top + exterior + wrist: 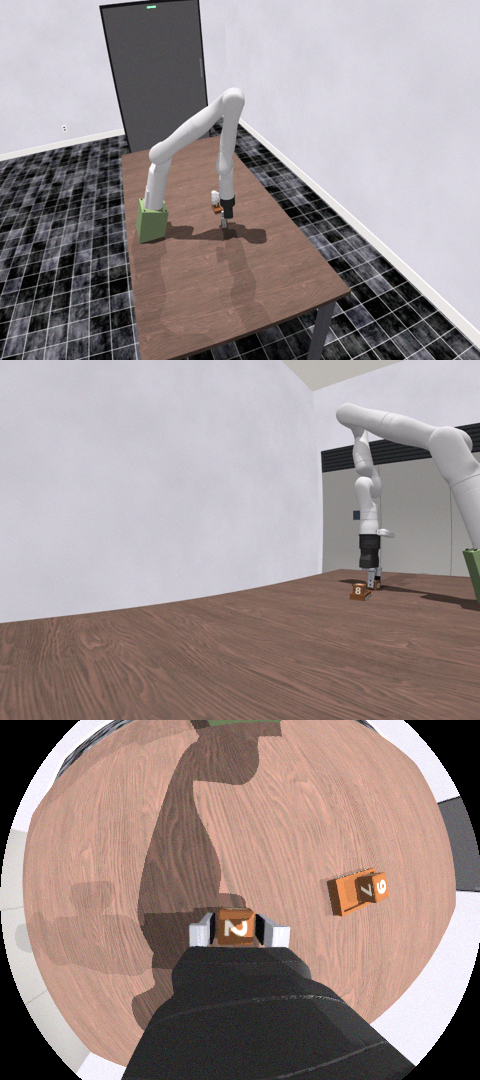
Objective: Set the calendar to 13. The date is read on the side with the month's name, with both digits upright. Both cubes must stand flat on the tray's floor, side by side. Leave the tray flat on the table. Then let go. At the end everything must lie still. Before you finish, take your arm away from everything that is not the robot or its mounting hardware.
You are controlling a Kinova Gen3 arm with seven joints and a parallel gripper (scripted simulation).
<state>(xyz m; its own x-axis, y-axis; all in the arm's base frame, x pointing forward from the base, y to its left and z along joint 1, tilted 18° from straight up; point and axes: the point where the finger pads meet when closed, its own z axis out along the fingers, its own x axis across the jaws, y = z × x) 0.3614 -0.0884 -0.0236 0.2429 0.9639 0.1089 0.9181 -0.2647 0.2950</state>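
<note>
Right now my hand is 1 cm above the brown number cube. Round my hand: calendar tray (16 cm to the left, 2 cm below).
</note>
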